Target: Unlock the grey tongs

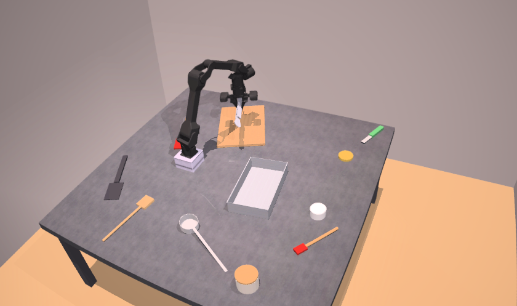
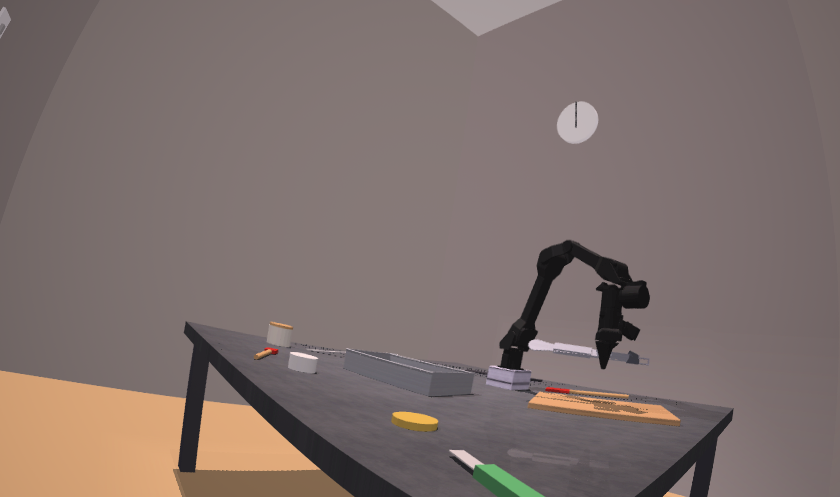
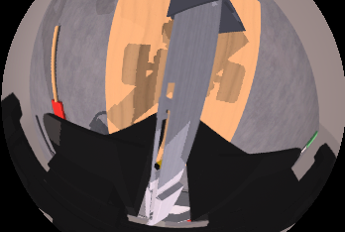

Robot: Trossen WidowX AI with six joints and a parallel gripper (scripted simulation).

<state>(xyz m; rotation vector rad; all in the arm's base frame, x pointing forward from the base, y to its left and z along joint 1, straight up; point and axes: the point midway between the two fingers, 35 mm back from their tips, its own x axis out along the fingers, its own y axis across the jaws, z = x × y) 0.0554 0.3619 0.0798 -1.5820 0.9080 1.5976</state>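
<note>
Now: gripper tip 1 cm past the wooden board, 1 cm to the right of it and 10 cm above it. Round my gripper tip: roasting tin: 33 cm ahead, 38 cm to the right, 8 cm below; then yellow disc: 58 cm ahead, 1 cm to the left, 10 cm below; then red-headed spatula: 24 cm behind, 20 cm to the right, 10 cm below.
</note>
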